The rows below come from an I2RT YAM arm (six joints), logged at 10 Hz.
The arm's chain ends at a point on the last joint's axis. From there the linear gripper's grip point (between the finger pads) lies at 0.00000 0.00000 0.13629 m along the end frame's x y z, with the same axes.
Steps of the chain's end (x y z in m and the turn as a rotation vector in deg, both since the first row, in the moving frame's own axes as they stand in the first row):
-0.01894, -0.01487, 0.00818, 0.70, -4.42, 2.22
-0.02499, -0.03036, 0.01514, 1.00, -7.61, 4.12
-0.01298, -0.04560, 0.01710, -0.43, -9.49, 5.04
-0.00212, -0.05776, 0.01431, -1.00, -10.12, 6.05
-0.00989, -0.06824, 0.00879, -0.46, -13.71, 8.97
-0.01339, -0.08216, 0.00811, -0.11, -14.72, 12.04
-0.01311, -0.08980, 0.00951, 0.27, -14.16, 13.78
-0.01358, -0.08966, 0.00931, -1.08, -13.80, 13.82
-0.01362, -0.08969, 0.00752, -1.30, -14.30, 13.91
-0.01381, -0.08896, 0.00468, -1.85, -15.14, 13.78
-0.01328, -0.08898, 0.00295, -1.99, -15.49, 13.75
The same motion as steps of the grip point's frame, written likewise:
-0.02941, -0.01674, 0.00776, 0.70, -4.42, 2.22
-0.04294, -0.03338, 0.01392, 1.00, -7.61, 4.12
-0.03547, -0.04557, 0.01523, -0.43, -9.49, 5.04
-0.02615, -0.05666, 0.01217, -1.00, -10.12, 6.05
-0.04214, -0.06970, 0.00491, -0.46, -13.71, 8.97
-0.04779, -0.08555, 0.00365, -0.11, -14.72, 12.04
-0.04605, -0.09444, 0.00539, 0.27, -14.16, 13.78
-0.04608, -0.09106, 0.00537, -1.08, -13.80, 13.82
-0.04732, -0.09075, 0.00328, -1.30, -14.30, 13.91
-0.04958, -0.08894, -0.00010, -1.85, -15.14, 13.78
-0.04988, -0.08872, -0.00206, -1.99, -15.49, 13.75

